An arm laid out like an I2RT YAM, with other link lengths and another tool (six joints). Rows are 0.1 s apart.
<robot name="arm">
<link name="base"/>
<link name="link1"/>
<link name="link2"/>
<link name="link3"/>
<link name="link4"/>
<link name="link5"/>
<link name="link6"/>
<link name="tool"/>
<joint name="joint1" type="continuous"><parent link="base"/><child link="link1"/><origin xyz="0 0 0.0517"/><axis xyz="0 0 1"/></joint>
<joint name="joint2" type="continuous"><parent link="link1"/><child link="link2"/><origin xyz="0.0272 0.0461 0.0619" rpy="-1.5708 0 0"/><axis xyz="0 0 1"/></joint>
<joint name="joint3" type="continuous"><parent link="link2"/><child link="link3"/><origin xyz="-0.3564 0 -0.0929" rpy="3.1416 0 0"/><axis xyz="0 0 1"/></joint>
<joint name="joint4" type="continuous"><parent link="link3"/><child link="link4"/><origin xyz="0.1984 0.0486 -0.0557"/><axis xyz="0 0 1"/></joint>
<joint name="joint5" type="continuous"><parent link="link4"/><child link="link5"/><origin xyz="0.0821 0.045 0.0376" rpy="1.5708 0 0"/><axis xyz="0 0 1"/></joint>
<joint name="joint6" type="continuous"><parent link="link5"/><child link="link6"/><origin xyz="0.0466 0 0.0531" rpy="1.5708 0 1.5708"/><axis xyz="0 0 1"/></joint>
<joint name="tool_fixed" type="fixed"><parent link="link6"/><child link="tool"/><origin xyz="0.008 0.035 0.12" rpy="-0.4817 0 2.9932"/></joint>
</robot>
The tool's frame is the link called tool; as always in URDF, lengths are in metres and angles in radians. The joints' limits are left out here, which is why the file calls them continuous.
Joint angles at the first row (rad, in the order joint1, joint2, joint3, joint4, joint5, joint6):
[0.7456 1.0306 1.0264 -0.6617 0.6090 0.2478]
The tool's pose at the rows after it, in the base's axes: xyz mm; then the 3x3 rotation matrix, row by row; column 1 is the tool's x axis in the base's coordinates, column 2 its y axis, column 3 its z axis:
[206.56 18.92 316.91], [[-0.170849 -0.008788 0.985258], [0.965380 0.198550 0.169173], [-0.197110 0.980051 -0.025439]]
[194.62 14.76 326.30], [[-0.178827 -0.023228 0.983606], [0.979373 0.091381 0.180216], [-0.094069 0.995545 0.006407]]
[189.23 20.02 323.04], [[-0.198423 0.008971 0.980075], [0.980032 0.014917 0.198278], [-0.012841 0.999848 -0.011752]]
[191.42 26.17 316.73], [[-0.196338 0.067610 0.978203], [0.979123 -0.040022 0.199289], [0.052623 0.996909 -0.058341]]
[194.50 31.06 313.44], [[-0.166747 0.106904 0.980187], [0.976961 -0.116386 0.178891], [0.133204 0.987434 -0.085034]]
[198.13 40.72 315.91], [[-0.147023 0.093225 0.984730], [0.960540 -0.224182 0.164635], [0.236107 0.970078 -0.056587]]
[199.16 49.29 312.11], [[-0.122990 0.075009 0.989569], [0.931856 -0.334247 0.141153], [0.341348 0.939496 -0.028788]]
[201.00 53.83 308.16], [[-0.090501 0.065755 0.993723], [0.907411 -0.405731 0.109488], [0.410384 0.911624 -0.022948]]
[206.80 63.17 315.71], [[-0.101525 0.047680 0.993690], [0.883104 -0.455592 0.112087], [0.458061 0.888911 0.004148]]
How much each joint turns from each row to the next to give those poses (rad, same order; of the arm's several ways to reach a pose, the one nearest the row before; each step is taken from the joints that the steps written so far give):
[-0.1034 -0.0840 0.0560 -0.0480 -0.1094 -0.0252]
[-0.1075 -0.0519 0.0229 -0.0085 -0.1434 0.0115]
[-0.0740 -0.0045 0.0004 -0.0061 -0.1210 0.0289]
[-0.0619 0.0328 0.0053 -0.0095 -0.0901 0.0344]
[-0.0491 0.0236 0.0001 0.0053 -0.0640 0.0603]
[-0.0108 -0.0068 -0.0286 0.0622 -0.0409 0.0900]
[0.0016 -0.0241 -0.0680 0.0886 -0.0228 0.1045]
[0.0092 -0.0099 -0.0450 0.0553 0.0061 0.0832]
[0.0259 0.0061 -0.0061 0.0503 0.0027 0.0503]

